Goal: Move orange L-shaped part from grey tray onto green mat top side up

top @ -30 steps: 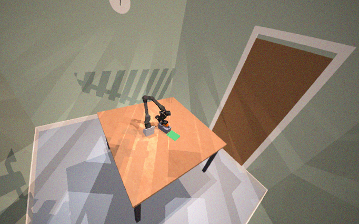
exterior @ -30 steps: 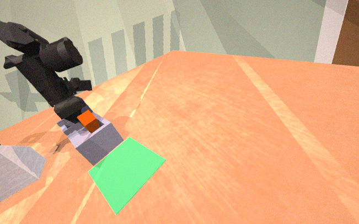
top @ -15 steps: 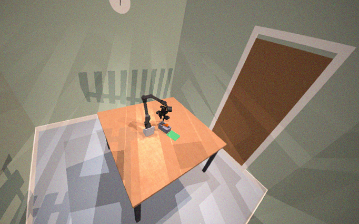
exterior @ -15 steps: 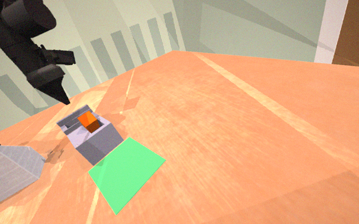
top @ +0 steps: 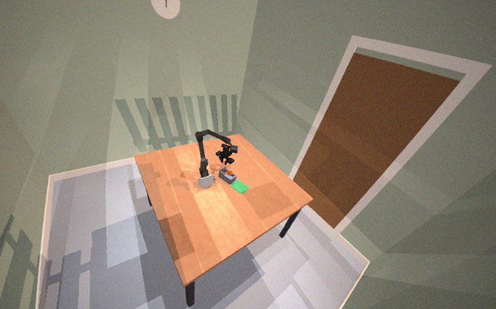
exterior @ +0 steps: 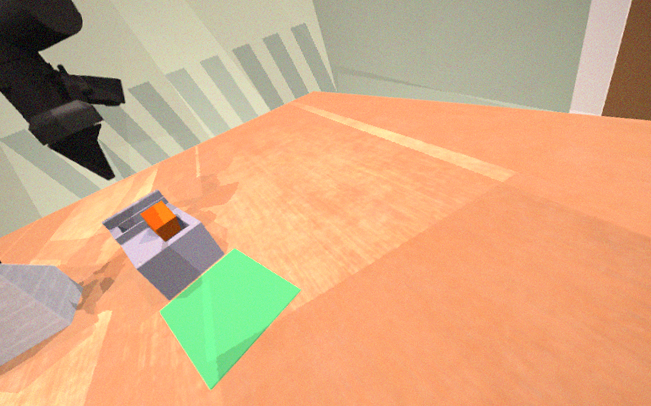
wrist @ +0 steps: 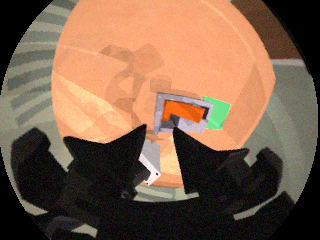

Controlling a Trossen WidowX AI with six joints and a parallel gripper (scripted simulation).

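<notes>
My gripper tip is 10 cm above the orange L-shaped part and 4 cm to the left of it. Round my gripper tip: green mat: 22 cm to the right, 16 cm below, 4 cm ahead.
</notes>
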